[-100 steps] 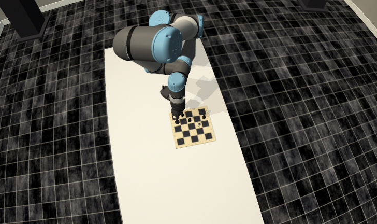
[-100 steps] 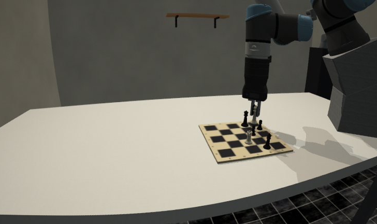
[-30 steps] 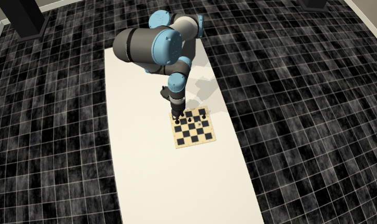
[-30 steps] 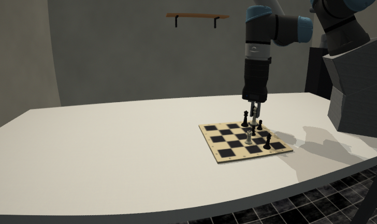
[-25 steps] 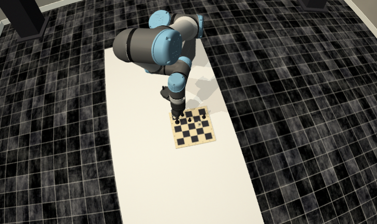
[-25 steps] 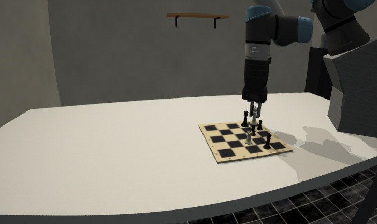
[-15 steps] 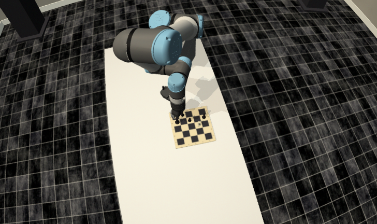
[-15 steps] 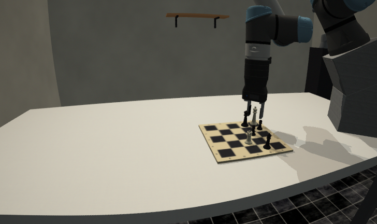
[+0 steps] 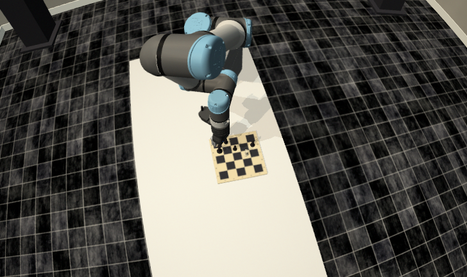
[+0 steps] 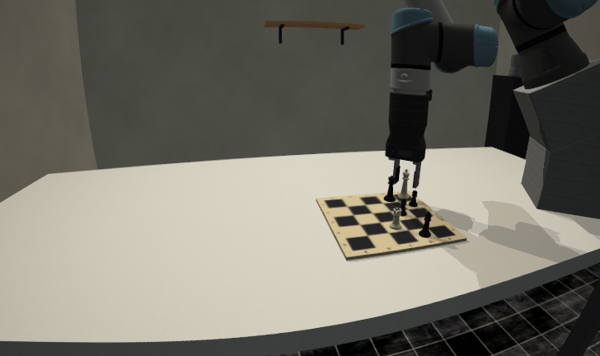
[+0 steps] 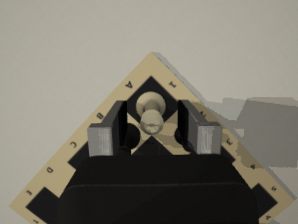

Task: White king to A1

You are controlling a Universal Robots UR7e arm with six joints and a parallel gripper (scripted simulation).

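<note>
Now: the white king 2 cm below my hand. Also, from my hand: chessboard (7 cm ahead, 8 cm to the left, 5 cm below).
</note>
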